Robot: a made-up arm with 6 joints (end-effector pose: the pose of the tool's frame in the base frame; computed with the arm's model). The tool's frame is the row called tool.
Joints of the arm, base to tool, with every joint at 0 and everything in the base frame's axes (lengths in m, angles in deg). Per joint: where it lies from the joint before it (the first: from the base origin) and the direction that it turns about. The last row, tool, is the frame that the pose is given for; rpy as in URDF.
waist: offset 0.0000 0.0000 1.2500 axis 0 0 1
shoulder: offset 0.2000 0.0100 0.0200 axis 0 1 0
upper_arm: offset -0.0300 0.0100 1.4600 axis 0 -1 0
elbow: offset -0.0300 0.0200 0.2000 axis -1 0 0
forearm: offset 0.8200 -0.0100 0.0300 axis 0 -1 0
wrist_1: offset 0.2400 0.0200 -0.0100 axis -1 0 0
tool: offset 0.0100 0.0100 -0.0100 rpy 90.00 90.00 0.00
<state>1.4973 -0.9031 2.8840 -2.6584 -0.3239 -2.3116</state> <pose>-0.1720 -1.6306 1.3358 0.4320 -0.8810 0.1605 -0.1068</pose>
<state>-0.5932 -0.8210 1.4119 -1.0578 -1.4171 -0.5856</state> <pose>-1.0913 1.0283 2.8166 0.6988 0.4375 0.5366 -0.1795</pose>
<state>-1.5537 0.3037 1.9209 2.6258 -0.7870 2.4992</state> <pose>-0.0279 -0.2295 3.6164 0.8521 0.4187 -0.3083 0.0600</pose>
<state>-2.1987 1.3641 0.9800 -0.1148 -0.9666 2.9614</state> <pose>-1.4179 -2.0531 1.2727 0.1967 -0.2899 0.5869 -0.7299</pose>
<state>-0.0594 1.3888 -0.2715 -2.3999 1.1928 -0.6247</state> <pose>1.5648 -0.2452 0.6713 0.3319 -0.8097 0.3126 0.3695</pose>
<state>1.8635 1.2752 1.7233 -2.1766 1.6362 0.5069</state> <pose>-0.4686 2.2444 2.1157 0.1361 -0.4808 -0.8303 0.2466</pose>
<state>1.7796 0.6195 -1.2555 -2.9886 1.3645 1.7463</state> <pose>-0.1456 0.6858 1.6770 0.1722 -0.1002 -0.0659 -0.9777</pose>
